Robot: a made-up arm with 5 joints.
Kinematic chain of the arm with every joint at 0, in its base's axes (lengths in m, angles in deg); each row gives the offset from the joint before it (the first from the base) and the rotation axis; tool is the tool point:
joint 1: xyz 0 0 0.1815 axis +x
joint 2: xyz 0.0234 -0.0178 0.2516 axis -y
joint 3: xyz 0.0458 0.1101 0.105 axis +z
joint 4: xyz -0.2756 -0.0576 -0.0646 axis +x
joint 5: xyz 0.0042 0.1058 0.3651 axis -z
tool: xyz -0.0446 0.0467 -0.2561
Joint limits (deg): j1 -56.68..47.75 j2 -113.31..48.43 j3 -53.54..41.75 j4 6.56..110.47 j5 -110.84..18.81
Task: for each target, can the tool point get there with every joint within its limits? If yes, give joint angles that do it. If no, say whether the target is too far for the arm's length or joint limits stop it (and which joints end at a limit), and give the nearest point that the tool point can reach.
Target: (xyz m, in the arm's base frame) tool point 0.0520 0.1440 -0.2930
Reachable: no: joint limits stop it (at a limit: joint 1, joint 2, joint 3, joint 4) | nearest point -0.1959 0.1909 0.0314 | short by 0.411 m
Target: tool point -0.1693 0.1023 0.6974
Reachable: yes | joints -10.70 -21.46 9.49 32.18 -53.29
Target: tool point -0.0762 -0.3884 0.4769
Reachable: yes | joints 36.14 -41.99 12.94 90.09 -100.14
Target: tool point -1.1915 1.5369 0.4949
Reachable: no: too far | nearest point -0.2267 0.5295 0.2895 | short by 1.410 m
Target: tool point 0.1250 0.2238 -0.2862
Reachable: no: joint limits stop it (at a limit: joint 1, joint 2, joint 3, joint 4, joint 5) | nearest point 0.1996 0.4114 -0.0122 | short by 0.340 m
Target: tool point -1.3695 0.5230 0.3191
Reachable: no: too far | nearest point -0.3375 0.3284 0.2679 | short by 1.051 m
